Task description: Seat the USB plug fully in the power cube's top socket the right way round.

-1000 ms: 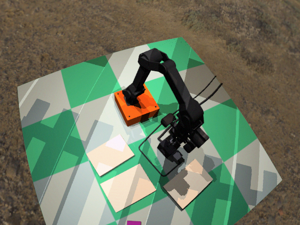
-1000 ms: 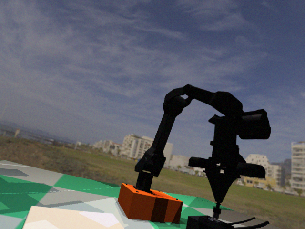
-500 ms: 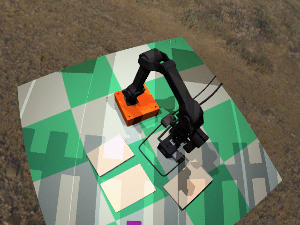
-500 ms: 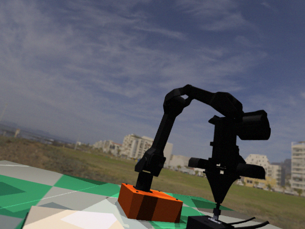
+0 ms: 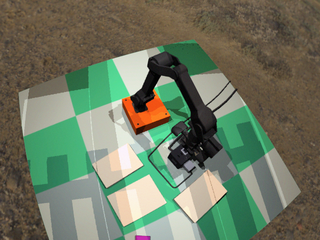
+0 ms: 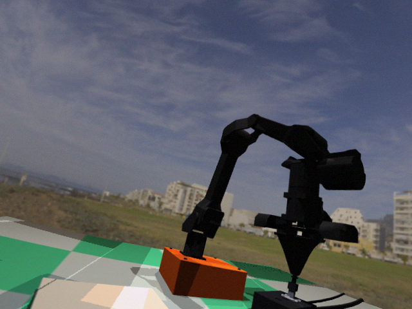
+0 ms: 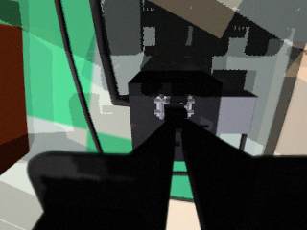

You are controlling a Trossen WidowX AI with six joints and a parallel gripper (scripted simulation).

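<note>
Right now my gripper tip is 20 mm above the USB plug. Also, from my gripper tip: purple object 290 mm ahead, 330 mm to the right, 110 mm below.
</note>
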